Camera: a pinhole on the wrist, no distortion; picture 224 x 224 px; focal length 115.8 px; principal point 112.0 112.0 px. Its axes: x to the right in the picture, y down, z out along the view. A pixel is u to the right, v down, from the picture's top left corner.
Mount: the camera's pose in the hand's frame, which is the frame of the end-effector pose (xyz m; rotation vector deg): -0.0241 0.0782 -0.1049 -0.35 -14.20 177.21
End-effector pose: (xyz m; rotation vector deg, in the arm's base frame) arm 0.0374 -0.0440 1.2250 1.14 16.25 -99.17
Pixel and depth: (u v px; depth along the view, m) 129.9 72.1 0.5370
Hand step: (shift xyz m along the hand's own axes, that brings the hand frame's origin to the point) -0.1037 0.1785 0.4546
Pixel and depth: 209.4 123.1 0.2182
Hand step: -0.2098 0.0300 0.1070
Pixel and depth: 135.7 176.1 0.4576
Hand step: -0.1306 -0.2408 0.3064
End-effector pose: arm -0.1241 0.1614 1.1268 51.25 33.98 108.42
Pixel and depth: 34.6 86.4 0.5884
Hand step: 0.3697 0.0976 0.4970
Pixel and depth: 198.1 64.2 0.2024
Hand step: -0.1727 0.1343 0.1081
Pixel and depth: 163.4 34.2 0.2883
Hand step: -0.1466 0.2284 0.2105
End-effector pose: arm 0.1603 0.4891 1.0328 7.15 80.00 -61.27
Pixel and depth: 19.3 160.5 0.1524
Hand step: 0.0943 -0.0138 0.0355
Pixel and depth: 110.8 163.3 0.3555
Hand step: -0.0290 -0.1339 0.2210
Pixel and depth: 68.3 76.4 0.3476
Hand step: 0.1086 0.1232 0.2554
